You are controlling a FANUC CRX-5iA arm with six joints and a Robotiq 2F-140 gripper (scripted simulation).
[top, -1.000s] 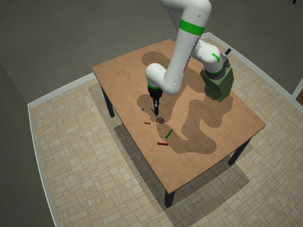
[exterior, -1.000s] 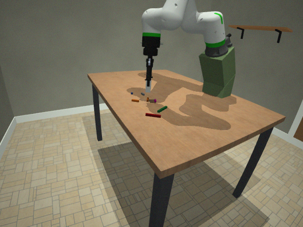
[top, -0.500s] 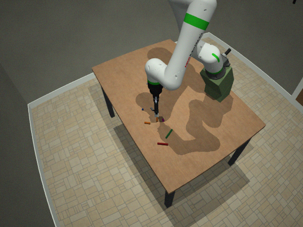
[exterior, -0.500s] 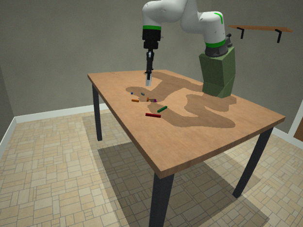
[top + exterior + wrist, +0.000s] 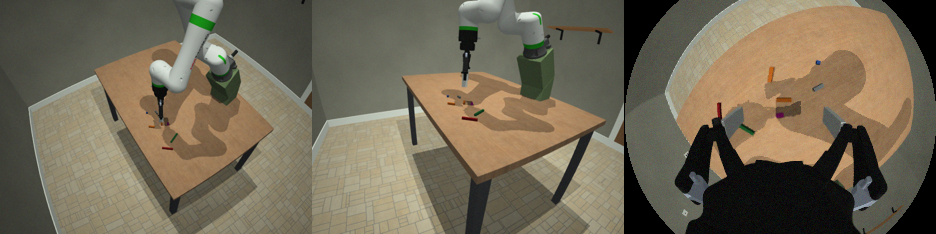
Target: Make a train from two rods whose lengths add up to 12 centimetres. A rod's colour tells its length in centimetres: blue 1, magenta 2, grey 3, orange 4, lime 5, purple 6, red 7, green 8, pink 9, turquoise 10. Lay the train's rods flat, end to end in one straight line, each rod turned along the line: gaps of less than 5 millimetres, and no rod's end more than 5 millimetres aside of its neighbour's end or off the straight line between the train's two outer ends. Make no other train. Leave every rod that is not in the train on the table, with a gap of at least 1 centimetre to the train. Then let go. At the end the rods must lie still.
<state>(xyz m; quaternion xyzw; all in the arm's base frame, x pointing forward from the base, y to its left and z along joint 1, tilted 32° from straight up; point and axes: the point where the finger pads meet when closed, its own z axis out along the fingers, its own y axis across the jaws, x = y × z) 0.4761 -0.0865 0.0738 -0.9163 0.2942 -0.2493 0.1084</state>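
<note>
The green rod lies 15 cm to the left of my hand and 12 cm below it. Round my hand: blue rod: 13 cm to the right, 12 cm below, 4 cm ahead; grey rod: 12 cm below, 10 cm to the right, 2 cm behind; magenta rod: 12 cm below, 3 cm to the left, 3 cm behind.
</note>
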